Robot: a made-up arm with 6 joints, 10 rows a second.
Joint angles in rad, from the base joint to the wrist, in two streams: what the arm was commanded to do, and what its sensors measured. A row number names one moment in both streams.
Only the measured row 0 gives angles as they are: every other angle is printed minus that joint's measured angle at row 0.
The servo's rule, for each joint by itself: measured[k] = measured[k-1] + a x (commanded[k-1-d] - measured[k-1]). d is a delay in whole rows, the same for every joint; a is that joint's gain. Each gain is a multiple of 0.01, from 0.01 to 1. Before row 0 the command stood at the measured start. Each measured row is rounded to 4 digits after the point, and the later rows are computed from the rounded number. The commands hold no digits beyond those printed.
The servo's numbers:
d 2
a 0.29 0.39 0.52 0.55 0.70 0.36
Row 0, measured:
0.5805 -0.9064 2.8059 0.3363 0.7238 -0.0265
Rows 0 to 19, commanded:
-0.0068 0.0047 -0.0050 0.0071 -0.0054 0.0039
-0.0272 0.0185 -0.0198 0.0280 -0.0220 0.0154
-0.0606 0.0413 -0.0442 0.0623 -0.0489 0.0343
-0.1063 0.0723 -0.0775 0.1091 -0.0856 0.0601
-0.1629 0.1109 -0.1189 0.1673 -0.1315 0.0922
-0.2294 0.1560 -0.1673 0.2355 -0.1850 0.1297
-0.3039 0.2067 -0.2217 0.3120 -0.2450 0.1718
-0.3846 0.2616 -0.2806 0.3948 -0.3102 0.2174
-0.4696 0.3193 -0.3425 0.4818 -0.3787 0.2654
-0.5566 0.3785 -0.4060 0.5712 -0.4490 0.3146
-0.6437 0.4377 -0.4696 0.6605 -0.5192 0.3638
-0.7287 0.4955 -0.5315 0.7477 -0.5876 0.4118
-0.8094 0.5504 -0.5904 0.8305 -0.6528 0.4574
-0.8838 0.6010 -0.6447 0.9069 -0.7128 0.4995
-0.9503 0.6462 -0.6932 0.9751 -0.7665 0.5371
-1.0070 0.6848 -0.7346 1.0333 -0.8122 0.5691
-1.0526 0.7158 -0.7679 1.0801 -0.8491 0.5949
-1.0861 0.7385 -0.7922 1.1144 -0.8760 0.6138
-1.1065 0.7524 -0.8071 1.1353 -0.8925 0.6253
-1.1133 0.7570 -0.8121 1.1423 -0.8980 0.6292
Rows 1 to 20, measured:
0.0000 0.0000 0.0000 0.0000 0.0000 0.0000
0.0000 0.0000 0.0000 0.0000 0.0000 0.0000
-0.0020 0.0018 -0.0026 0.0039 -0.0038 0.0014
-0.0093 0.0083 -0.0115 0.0172 -0.0165 0.0064
-0.0242 0.0212 -0.0285 0.0420 -0.0392 0.0164
-0.0480 0.0411 -0.0540 0.0789 -0.0717 0.0321
-0.0813 0.0683 -0.0877 0.1275 -0.1136 0.0537
-0.1242 0.1025 -0.1291 0.1869 -0.1636 0.0811
-0.1763 0.1431 -0.1773 0.2557 -0.2206 0.1138
-0.2367 0.1893 -0.2310 0.3322 -0.2833 0.1511
-0.3042 0.2400 -0.2890 0.4145 -0.3501 0.1922
-0.3774 0.2940 -0.3498 0.5007 -0.4193 0.2363
-0.4546 0.3500 -0.4121 0.5886 -0.4892 0.2822
-0.5341 0.4067 -0.4742 0.6761 -0.5581 0.3289
-0.6139 0.4627 -0.5346 0.7610 -0.6244 0.3752
-0.6922 0.5166 -0.5919 0.8412 -0.6863 0.4199
-0.7670 0.5671 -0.6446 0.9148 -0.7424 0.4621
-0.8366 0.6130 -0.6914 0.9800 -0.7913 0.5006
-0.8992 0.6531 -0.7312 1.0351 -0.8318 0.5345
-0.9534 0.6864 -0.7629 1.0787 -0.8627 0.5630

